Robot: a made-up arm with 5 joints. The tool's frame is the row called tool.
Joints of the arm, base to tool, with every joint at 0 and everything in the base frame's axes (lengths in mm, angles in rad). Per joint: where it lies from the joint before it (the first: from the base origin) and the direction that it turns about. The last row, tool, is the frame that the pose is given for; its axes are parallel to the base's.
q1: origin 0 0 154 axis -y
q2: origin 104 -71 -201 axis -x
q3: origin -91 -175 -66 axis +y
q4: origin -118 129 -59 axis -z
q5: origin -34 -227 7 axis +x
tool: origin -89 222 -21
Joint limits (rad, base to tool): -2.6..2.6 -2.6..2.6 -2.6..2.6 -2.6..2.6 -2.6..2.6
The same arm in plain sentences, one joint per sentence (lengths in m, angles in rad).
The arm has five revolute joints in a row. What follows holds with every joint at zero, and every direction is one of the base frame's.
The first joint sits 0.154 m along +z from the base frame's origin and rotates about -y, from -2.6 to 2.6 rad.
The second joint sits 0.104 m along +x and 0.071 m along -y and 0.201 m along -z from the first joint and rotates about -x, from -2.6 to 2.6 rad.
The third joint sits 0.091 m along -x and 0.175 m along -y and 0.066 m along -z from the second joint and rotates about +y, from -2.6 to 2.6 rad.
The fourth joint sits 0.118 m along -x and 0.129 m along +y and 0.059 m along -z from the third joint and rotates about -z, from -2.6 to 2.6 rad.
The fifth joint sits 0.034 m along -x and 0.227 m along -y and 0.007 m along +z from the fourth joint and rotates about +x, from -2.6 to 2.6 rad.
The tool frame, which is the frame that the pose is given for, sits 0.089 m along -x and 0.222 m along +y and 0.021 m along -z from the fifth joint; its axes are parallel to the base frame's.

